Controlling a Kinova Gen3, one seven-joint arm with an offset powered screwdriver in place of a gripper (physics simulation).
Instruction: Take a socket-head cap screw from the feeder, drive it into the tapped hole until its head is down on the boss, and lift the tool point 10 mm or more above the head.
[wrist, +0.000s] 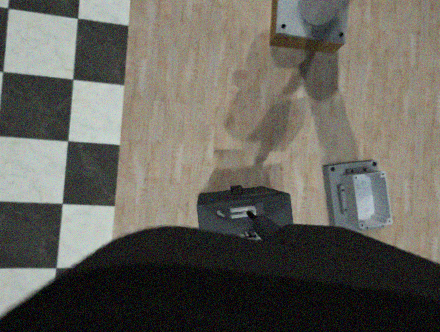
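The dark grey feeder (210, 212) stands at the lower middle of the wrist view, with a pale slotted insert on its top and another small bright part lower down, partly cut off by the black tool body. My screwdriver (250, 214) shows as a thin dark bit over the feeder, its tip in line with the pale insert. Its height above the insert cannot be told, and no screw can be made out on the tip. A light grey open housing (386, 200) with small corner bosses is at the right; which hole is the tapped one cannot be told.
The housing sits on a grey plate (334, 202). At the top, the arm's base stands on a metal-topped block (290, 32) with wooden-coloured sides. A black and white checkered floor (35, 105) runs along the left. Shadows of the arm fall across the wood-grain surface (170, 125).
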